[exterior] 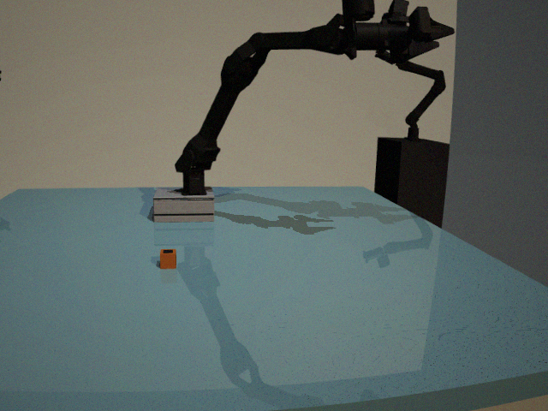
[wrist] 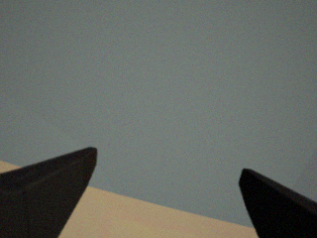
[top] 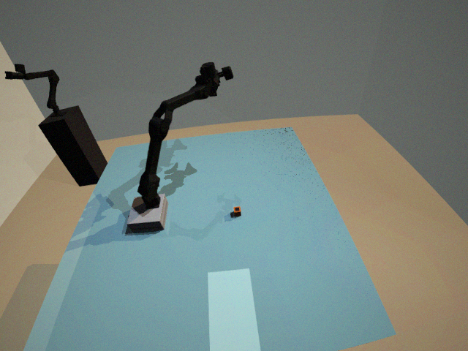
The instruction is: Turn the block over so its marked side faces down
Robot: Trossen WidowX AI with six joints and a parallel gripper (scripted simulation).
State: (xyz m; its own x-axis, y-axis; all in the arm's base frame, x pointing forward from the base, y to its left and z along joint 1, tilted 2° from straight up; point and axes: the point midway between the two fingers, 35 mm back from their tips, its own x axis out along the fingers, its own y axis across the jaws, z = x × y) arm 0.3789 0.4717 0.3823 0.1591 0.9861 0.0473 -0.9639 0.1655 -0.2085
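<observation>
Right now the block is 570 mm to the right of my gripper tip, 450 mm below it and 10 mm ahead of it.
</observation>
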